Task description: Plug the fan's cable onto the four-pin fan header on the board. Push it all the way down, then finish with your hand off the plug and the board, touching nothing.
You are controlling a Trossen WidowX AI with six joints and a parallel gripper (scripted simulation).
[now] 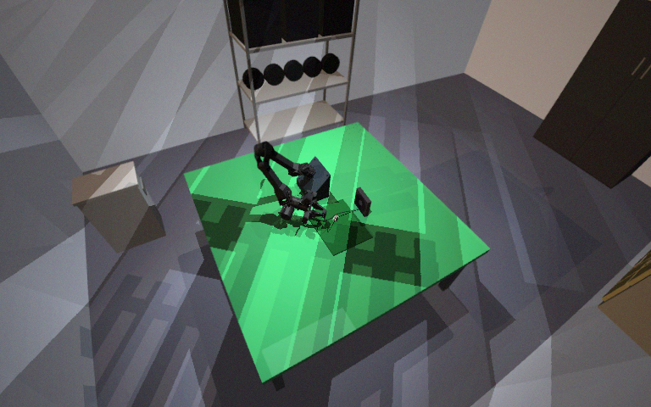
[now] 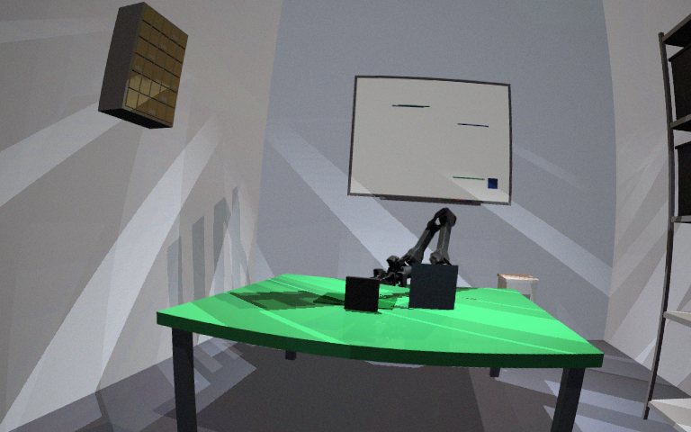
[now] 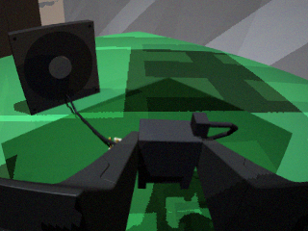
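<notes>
Now: gripper tip 9 cm above the dark green board, 6 cm to the right of it and 5 cm short of it. The rest, counted from my gripper tip: fan plug: 1 cm below; then black fan: 22 cm to the left, 2 cm below.
</notes>
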